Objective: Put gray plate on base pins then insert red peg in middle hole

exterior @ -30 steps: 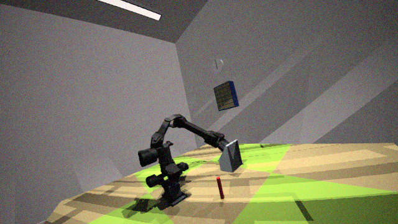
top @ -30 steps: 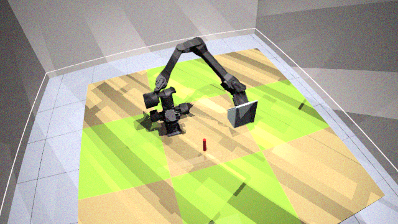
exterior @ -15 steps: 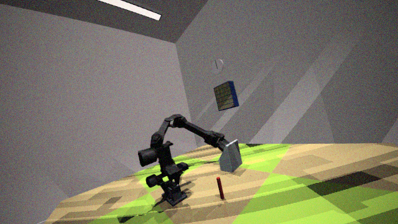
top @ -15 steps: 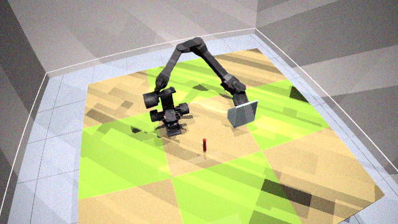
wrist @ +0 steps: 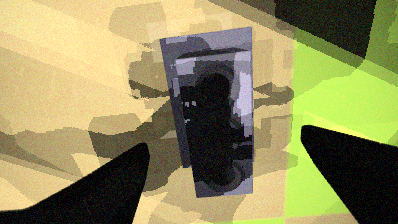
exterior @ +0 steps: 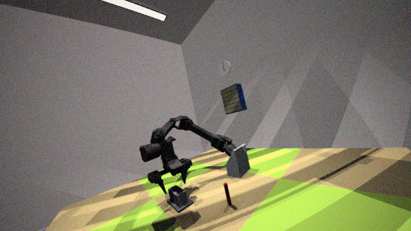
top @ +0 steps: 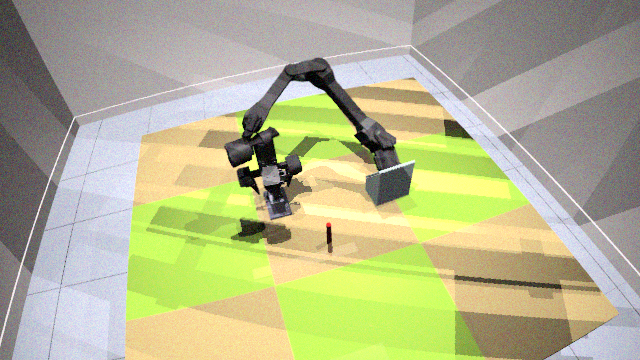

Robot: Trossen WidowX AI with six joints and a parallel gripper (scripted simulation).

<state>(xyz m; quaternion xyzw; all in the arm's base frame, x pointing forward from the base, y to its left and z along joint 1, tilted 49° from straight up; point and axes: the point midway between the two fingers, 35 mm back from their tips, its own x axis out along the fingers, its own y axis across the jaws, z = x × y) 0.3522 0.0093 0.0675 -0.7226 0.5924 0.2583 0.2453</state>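
Right now the gray plate is 2 cm below my gripper tip. Round my gripper tip: red peg: 18 cm to the left, 13 cm behind, 3 cm below.
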